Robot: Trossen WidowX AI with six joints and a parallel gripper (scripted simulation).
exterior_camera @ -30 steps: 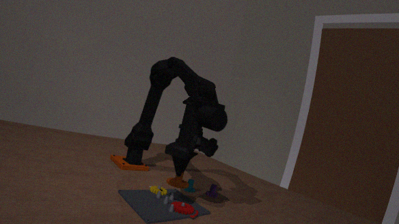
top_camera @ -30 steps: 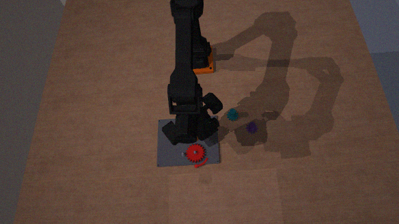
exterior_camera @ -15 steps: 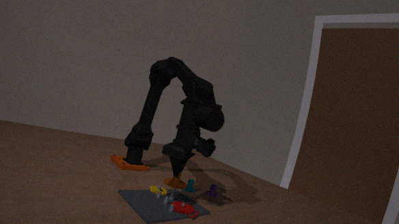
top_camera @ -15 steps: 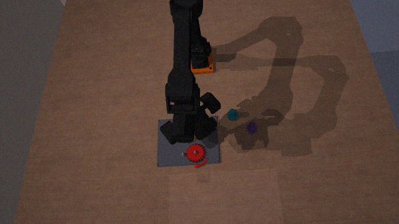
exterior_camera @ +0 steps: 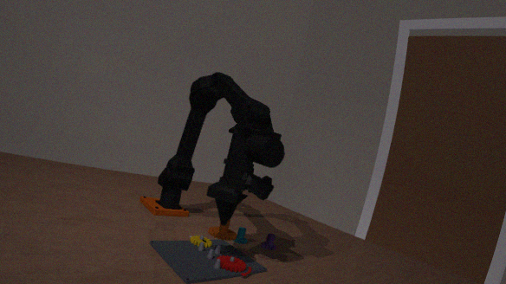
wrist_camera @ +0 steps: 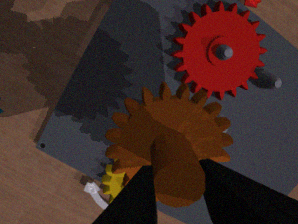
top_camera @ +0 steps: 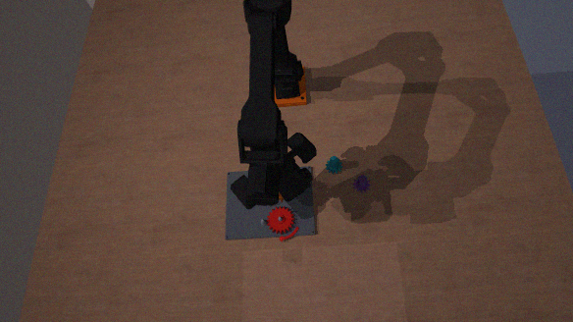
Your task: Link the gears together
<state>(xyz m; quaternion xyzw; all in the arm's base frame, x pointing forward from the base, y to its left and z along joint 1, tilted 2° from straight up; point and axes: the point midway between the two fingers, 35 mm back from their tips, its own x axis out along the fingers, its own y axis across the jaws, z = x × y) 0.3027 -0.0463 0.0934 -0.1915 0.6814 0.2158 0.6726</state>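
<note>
My gripper tip is now 6 cm past the yellow striped gear, 1 cm to the left of it and 7 cm above it. Also, from my gripper tip: white arrow 9 cm behind, 1 cm to the left, 8 cm below; orange gear 1 cm below; red gear 6 cm ahead, 1 cm to the right, 7 cm below.
</note>
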